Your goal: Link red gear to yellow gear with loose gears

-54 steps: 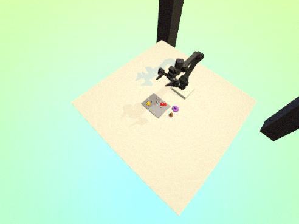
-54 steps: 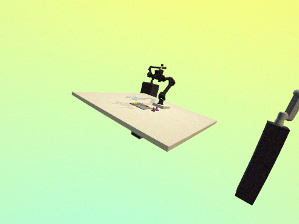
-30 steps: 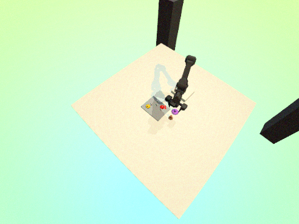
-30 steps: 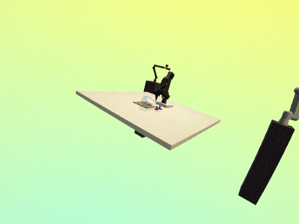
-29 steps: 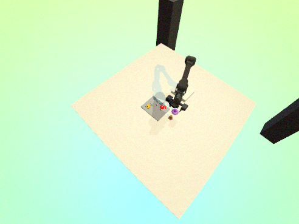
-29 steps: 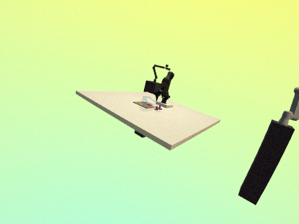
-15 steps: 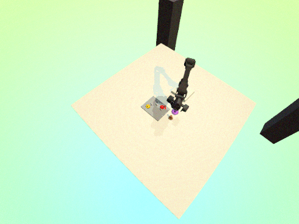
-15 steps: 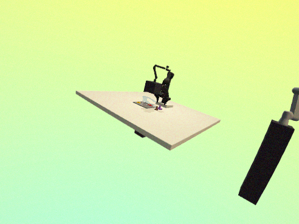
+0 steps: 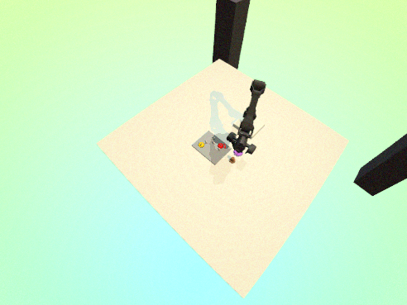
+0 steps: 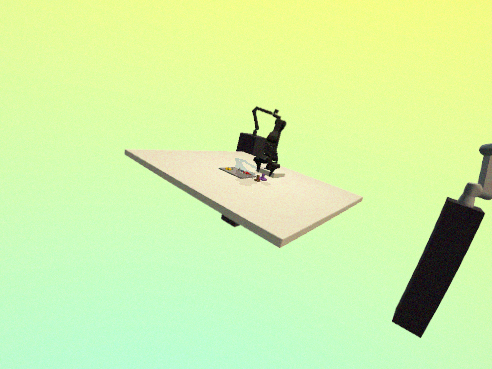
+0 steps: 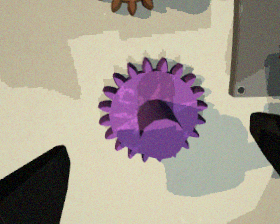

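The purple gear is 20 mm below my gripper tip. From my gripper tip the other things lie so: yellow gear: 130 mm ahead, 210 mm to the right, 20 mm below; then red gear: 50 mm ahead, 110 mm to the right, 20 mm below; then brown gear: 80 mm ahead, 10 mm to the left, 20 mm below.
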